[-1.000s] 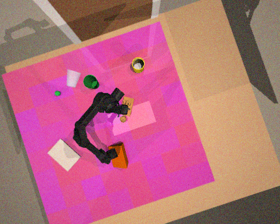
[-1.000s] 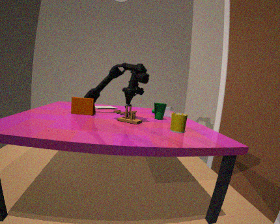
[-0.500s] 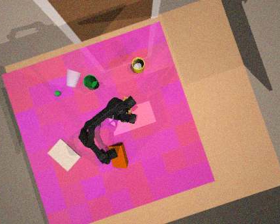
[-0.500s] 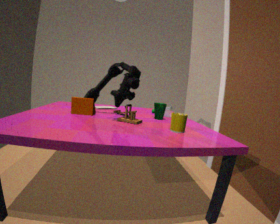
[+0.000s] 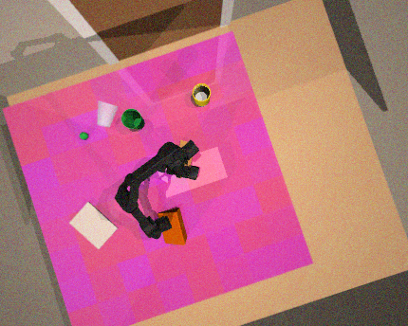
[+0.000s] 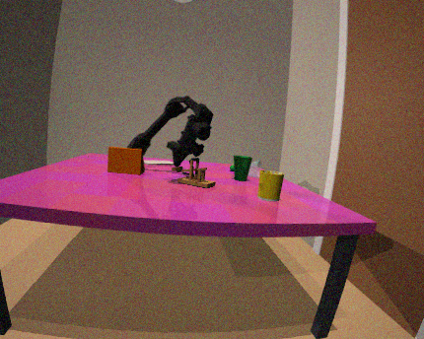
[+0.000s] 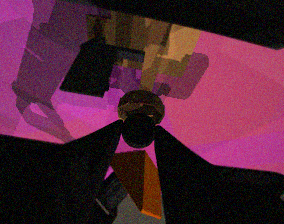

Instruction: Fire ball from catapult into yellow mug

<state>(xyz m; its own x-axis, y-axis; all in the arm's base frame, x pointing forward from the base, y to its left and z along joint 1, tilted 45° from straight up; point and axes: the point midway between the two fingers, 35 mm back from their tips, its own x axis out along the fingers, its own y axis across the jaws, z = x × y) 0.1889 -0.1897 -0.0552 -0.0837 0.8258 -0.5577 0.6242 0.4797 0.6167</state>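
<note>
The dark ball is 10 mm above my gripper tip. Round my gripper tip: yellow mug (310 mm ahead, 280 mm to the right, 40 mm below); then green mug (340 mm ahead, 80 mm to the left, 40 mm below); then wooden catapult (60 mm ahead, 30 mm to the right, 20 mm below).
</note>
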